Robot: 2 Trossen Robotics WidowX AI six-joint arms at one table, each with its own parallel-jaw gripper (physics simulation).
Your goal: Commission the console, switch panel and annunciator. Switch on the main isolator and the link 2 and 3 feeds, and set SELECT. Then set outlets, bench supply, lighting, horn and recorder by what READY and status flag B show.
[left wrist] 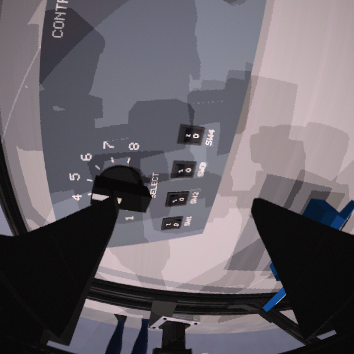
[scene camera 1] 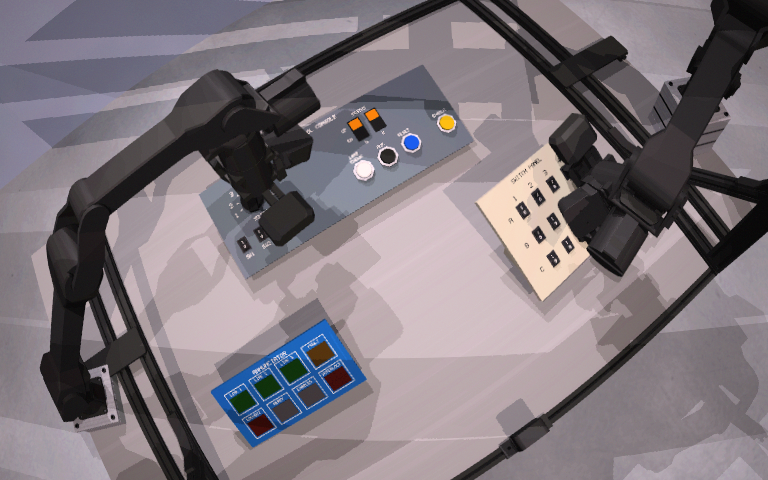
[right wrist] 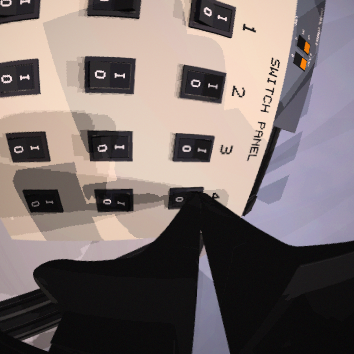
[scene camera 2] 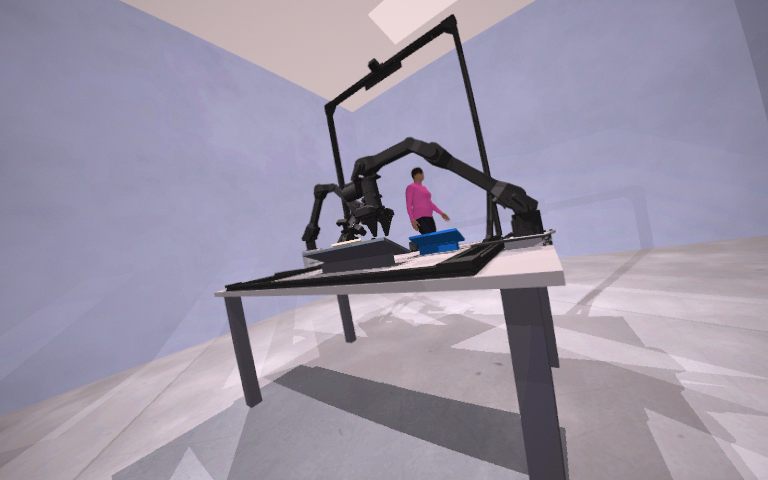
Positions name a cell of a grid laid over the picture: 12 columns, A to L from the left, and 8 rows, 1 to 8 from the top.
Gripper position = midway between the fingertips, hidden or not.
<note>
My left gripper (scene camera 1: E4) is open and holds nothing. My right gripper (scene camera 1: I3) is shut, holding nothing. Also in view: a black SELECT knob (left wrist: E5) and a rocker A2 (right wrist: G2).
My left gripper shows as well in the left wrist view (left wrist: G5) and in scene camera 2 (scene camera 2: F4). My right gripper shows as well in the right wrist view (right wrist: G5).
</note>
